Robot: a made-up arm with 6 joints. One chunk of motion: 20 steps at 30 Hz.
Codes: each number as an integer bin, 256 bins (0 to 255) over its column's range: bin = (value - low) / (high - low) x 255, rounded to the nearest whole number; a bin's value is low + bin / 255 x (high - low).
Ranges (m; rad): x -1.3..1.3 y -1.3..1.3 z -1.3..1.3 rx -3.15..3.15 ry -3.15..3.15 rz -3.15..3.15
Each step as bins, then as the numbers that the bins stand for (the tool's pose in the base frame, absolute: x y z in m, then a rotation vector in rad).
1 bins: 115 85 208 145 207 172
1 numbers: -0.1275 -0.4333 0.8208 0.4324 1.9641 1.0994
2 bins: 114 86 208 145 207 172
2 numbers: -0.1376 -0.4231 0.8208 0.4324 1.9641 1.0994
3 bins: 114 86 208 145 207 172
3 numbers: -0.1376 -0.4231 0.8208 0.4324 1.9641 1.0994
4 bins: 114 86 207 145 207 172
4 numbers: -0.1376 -0.4231 0.8106 0.4324 1.9641 1.0994
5 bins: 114 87 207 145 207 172
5 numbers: -0.1376 -0.4129 0.8106 0.4324 1.9641 1.0994
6 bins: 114 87 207 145 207 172
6 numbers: -0.1376 -0.4129 0.8106 0.4324 1.9641 1.0994
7 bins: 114 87 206 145 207 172
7 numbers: -0.1376 -0.4129 0.8004 0.4324 1.9641 1.0994
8 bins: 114 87 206 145 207 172
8 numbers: -0.1376 -0.4129 0.8004 0.4324 1.9641 1.0994
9 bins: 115 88 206 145 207 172
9 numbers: -0.1275 -0.4027 0.8004 0.4324 1.9641 1.0994
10 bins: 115 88 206 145 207 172
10 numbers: -0.1275 -0.4027 0.8004 0.4324 1.9641 1.0994
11 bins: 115 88 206 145 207 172
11 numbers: -0.1275 -0.4027 0.8004 0.4324 1.9641 1.0994
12 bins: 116 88 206 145 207 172
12 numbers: -0.1173 -0.4027 0.8004 0.4324 1.9641 1.0994
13 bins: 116 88 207 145 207 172
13 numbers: -0.1173 -0.4027 0.8106 0.4324 1.9641 1.0994
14 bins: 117 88 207 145 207 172
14 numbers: -0.1071 -0.4027 0.8106 0.4324 1.9641 1.0994
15 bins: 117 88 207 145 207 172
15 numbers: -0.1071 -0.4027 0.8106 0.4324 1.9641 1.0994
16 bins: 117 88 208 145 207 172
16 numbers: -0.1071 -0.4027 0.8208 0.4324 1.9641 1.0994
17 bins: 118 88 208 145 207 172
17 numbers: -0.0969 -0.4027 0.8208 0.4324 1.9641 1.0994
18 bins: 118 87 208 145 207 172
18 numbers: -0.0969 -0.4129 0.8208 0.4324 1.9641 1.0994
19 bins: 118 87 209 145 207 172
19 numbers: -0.0969 -0.4129 0.8310 0.4324 1.9641 1.0994
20 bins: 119 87 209 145 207 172
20 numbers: -0.0867 -0.4129 0.8310 0.4324 1.9641 1.0994
